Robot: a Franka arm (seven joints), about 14 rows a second.
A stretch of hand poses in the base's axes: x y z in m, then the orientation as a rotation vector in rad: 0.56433, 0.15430, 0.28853, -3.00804, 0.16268, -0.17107; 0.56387, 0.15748, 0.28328, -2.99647, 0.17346, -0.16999; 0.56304, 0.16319, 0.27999, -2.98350, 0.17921, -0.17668; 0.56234, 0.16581, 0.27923, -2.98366, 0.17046, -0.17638; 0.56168, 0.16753, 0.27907, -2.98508, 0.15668, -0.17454; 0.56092, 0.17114, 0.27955, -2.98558, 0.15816, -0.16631; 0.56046, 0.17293, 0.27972, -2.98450, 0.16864, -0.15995; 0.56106, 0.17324, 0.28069, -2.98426, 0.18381, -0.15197; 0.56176, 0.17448, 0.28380, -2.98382, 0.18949, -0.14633; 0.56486, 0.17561, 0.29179, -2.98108, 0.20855, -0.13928; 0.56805, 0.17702, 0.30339, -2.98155, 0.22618, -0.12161; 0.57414, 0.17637, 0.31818, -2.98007, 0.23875, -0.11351; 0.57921, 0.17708, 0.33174, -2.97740, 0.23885, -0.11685; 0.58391, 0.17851, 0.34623, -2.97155, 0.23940, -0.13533; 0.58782, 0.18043, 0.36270, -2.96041, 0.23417, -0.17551
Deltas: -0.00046, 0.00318, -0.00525, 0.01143, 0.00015, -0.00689; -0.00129, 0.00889, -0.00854, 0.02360, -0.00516, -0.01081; -0.00199, 0.01151, -0.00930, 0.02363, -0.00534, -0.00497; -0.00265, 0.01323, -0.00946, 0.02259, -0.00460, 0.00426; -0.00341, 0.01684, -0.00898, 0.02282, 0.00094, 0.00363; -0.00387, 0.01863, -0.00881, 0.02430, 0.00550, -0.00304; -0.00327, 0.01894, -0.00784, 0.02494, 0.01142, -0.01279; -0.00257, 0.02018, -0.00473, 0.02572, 0.01536, -0.01632; 0.00053, 0.02131, 0.00326, 0.02853, 0.02064, -0.02868; 0.00372, 0.02272, 0.01486, 0.02887, 0.03316, -0.03968; 0.00981, 0.02207, 0.02965, 0.03048, 0.03896, -0.04770; 0.01488, 0.02278, 0.04321, 0.03289, 0.03655, -0.04790; 0.01958, 0.02421, 0.05770, 0.03728, 0.02386, -0.04904; 0.02349, 0.02613, 0.07417, 0.04510, -0.00398, -0.04726
